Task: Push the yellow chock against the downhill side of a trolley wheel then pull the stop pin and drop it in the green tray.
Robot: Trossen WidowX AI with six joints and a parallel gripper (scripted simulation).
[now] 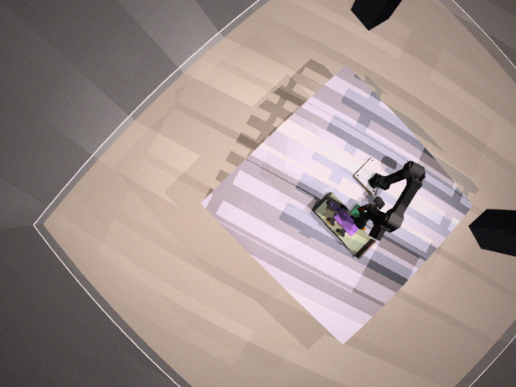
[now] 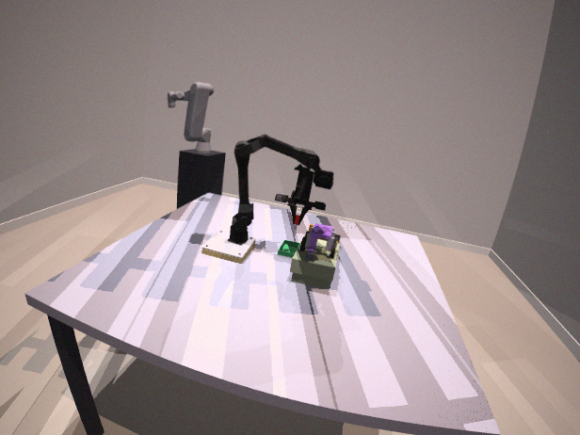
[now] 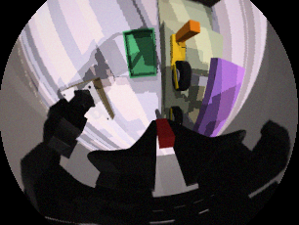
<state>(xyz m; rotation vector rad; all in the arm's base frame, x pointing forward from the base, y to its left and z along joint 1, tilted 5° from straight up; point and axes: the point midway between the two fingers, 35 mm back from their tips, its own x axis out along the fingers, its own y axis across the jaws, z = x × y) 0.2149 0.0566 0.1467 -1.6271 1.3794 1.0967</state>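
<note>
My gripper tip is now 30 mm short of the yellow chock, 100 mm to the right of it and 70 mm above it. Round my gripper tip: red-headed stop pin (right at my gripper tip); pale green ramp (100 mm ahead, 10 mm to the left, 110 mm below); purple trolley (100 mm ahead, 20 mm to the left, 40 mm below).
</note>
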